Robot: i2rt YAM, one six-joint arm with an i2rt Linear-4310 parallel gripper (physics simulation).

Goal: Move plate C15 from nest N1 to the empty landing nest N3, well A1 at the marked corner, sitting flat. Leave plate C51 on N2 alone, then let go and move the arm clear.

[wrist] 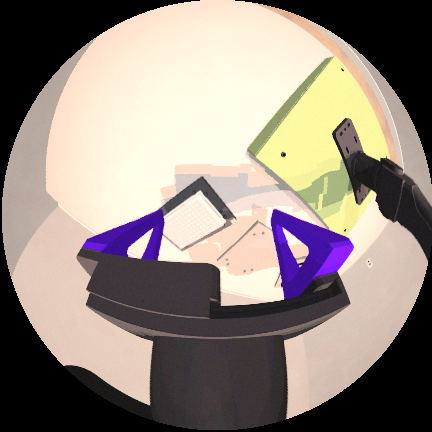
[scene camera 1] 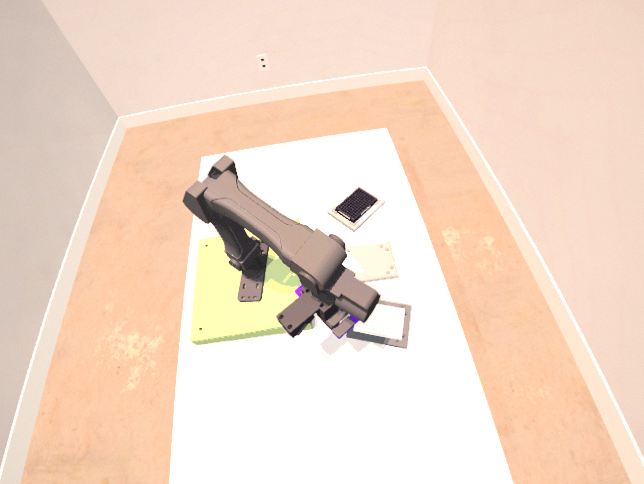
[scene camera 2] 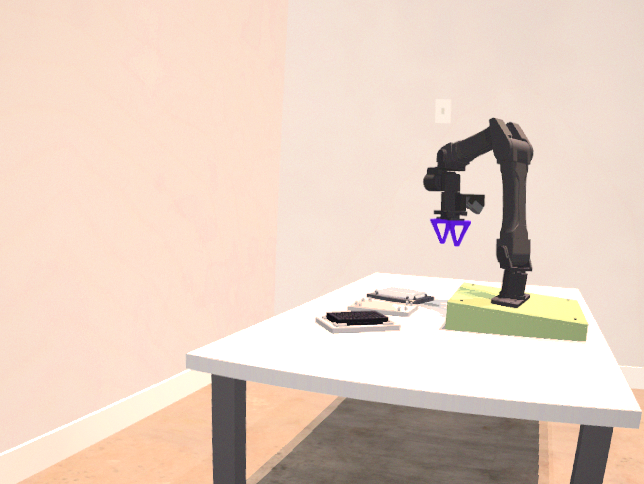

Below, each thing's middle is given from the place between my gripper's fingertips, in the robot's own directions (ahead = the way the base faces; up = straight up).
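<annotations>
My hand's 450 mm to the right of the black perforated plate [scene camera 1: 359,202], and it's 70 mm short of the plate and 150 mm above it.
</annotations>
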